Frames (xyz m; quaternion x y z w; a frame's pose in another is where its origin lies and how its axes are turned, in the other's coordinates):
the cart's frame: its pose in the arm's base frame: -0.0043 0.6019 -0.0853 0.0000 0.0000 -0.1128 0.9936
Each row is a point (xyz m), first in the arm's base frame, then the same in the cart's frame.
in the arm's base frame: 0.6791 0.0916 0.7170
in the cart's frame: 0.7804 -0.3441 0.8023
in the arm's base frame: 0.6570 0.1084 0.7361
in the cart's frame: 0.7551 -0.3327 0.8214
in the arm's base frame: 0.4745 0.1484 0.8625
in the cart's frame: 0.5683 -0.3346 0.9478
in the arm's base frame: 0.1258 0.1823 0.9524
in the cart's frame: 0.2208 -0.3798 1.0377
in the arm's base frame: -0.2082 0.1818 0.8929
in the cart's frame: -0.1045 -0.4551 0.9782
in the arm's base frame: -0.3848 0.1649 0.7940
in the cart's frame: -0.2729 -0.5112 0.8793
